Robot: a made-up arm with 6 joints.
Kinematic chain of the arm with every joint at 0, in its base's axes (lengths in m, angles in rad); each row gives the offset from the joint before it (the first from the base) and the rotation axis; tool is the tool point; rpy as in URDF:
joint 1: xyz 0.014 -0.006 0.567 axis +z
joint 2: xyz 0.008 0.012 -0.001 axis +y
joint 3: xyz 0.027 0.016 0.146 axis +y
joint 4: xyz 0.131 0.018 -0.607 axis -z
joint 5: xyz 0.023 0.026 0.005 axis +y
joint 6: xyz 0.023 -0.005 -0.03 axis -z
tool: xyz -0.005 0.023 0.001 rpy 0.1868 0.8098 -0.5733
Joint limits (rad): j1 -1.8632..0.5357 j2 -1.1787..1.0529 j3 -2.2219..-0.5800 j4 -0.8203..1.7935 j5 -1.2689..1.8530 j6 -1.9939..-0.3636
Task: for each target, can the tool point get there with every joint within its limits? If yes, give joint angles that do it. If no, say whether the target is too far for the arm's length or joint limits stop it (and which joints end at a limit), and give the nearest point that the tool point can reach.
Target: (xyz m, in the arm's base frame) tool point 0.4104 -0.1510 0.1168
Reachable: yes | joints -0.4853 0.5972 -0.8753 0.8998 1.0198 -1.6126
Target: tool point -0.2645 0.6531 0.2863
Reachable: no: joint limits stop it (at a limit: joint 1, joint 3, joint 4, joint 5, joint 6) | nearest point 0.1063 0.1802 0.0428 | short by 0.648 m
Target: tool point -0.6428 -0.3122 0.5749
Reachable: no: joint limits stop it (at a limit: joint 1, joint 3, joint 4, joint 5, joint 6) | nearest point -0.1640 -0.5440 0.5765 | short by 0.532 m
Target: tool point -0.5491 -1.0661 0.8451
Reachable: no: too far | nearest point -0.2072 -0.7447 0.7481 | short by 0.479 m
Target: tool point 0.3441 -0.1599 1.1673
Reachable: yes | joints -0.4526 -0.7244 -1.4422 1.4703 -0.6873 -1.6366
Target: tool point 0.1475 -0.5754 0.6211
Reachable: yes | joints -1.4772 -0.5240 -0.7269 -0.3693 1.2758 -0.5896
